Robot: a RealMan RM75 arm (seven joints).
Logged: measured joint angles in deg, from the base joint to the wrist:
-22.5 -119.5 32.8 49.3 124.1 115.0 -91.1
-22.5 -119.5 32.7 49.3 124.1 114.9 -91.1
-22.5 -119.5 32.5 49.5 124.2 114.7 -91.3
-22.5 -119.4 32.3 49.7 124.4 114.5 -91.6
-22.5 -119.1 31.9 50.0 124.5 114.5 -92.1
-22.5 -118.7 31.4 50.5 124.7 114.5 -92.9
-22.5 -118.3 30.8 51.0 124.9 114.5 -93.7
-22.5 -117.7 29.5 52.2 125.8 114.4 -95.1
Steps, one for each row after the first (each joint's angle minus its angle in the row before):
0.0 0.0 -0.1 0.0 0.0 -0.1 0.0
0.0 0.0 -0.2 0.2 0.1 -0.2 -0.2
0.0 0.1 -0.2 0.2 0.2 -0.2 -0.3
0.0 0.3 -0.4 0.3 0.1 0.0 -0.5
0.0 0.4 -0.5 0.5 0.2 0.0 -0.8
0.0 0.4 -0.6 0.5 0.2 0.0 -0.8
0.0 0.6 -1.3 1.2 0.9 -0.1 -1.4

